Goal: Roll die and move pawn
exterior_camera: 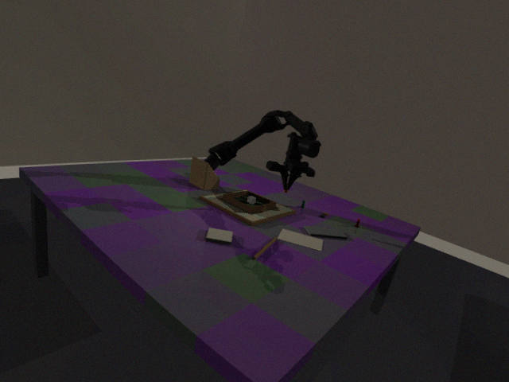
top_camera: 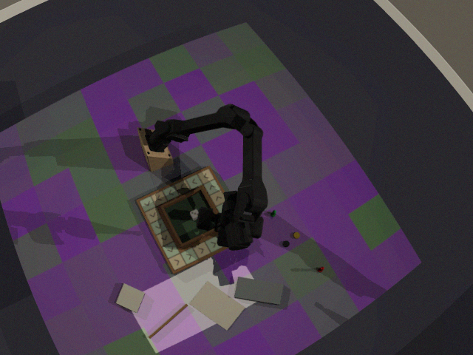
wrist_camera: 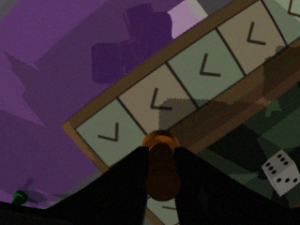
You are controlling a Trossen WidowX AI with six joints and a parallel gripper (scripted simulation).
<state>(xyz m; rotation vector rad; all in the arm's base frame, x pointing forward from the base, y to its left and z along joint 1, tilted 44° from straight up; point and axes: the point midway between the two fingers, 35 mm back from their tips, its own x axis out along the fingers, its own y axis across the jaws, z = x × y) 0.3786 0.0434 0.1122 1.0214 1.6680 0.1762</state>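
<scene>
Right now the white die is 11 cm behind my gripper tip, 8 cm below it and 6 cm to the right of it. Also, from my gripper tip: orange pawn 1 cm above; then green dice tray 11 cm behind, 10 cm below, 8 cm to the right; then green pawn 18 cm to the left, 9 cm below, 2 cm behind.
</scene>
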